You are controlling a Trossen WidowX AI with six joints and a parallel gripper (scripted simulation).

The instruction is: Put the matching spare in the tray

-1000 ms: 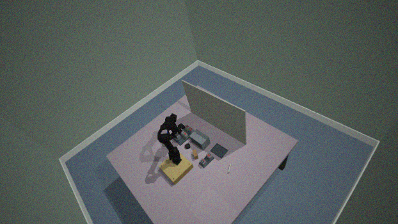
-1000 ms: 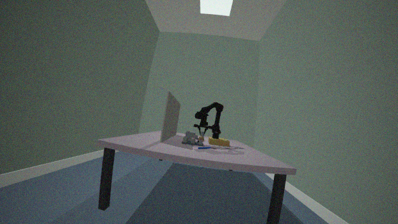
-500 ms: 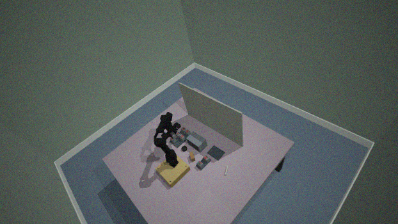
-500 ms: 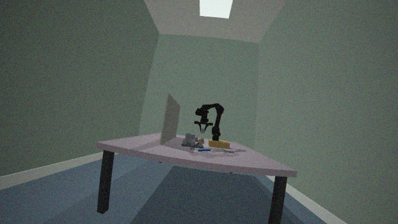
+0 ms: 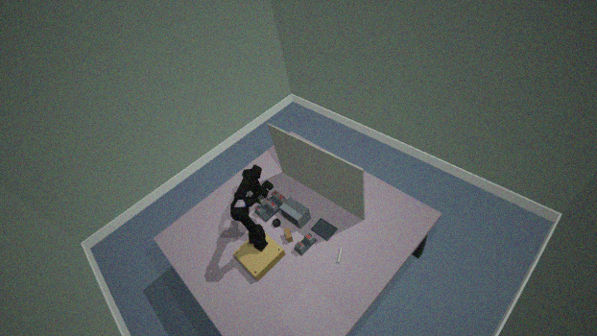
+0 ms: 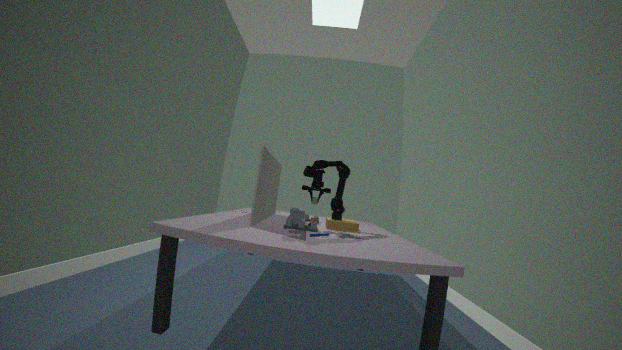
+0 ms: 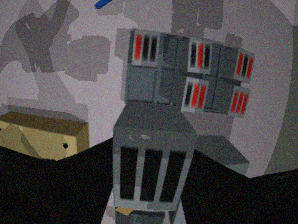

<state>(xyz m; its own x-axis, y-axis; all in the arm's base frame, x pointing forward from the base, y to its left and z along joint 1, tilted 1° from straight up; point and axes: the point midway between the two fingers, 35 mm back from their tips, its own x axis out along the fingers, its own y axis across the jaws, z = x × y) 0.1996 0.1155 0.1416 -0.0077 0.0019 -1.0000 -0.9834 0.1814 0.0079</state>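
The tray lies 36 cm to the right of my gripper tip, 16 cm below it and 9 cm ahead of it. From my gripper tip the other things lie so: small brown block: 20 cm to the right, 14 cm below, 5 cm behind; then blue pen: 20 cm to the left, 16 cm below, 1 cm behind; then grey mounted unit: 15 cm to the right, 12 cm below, 9 cm ahead.
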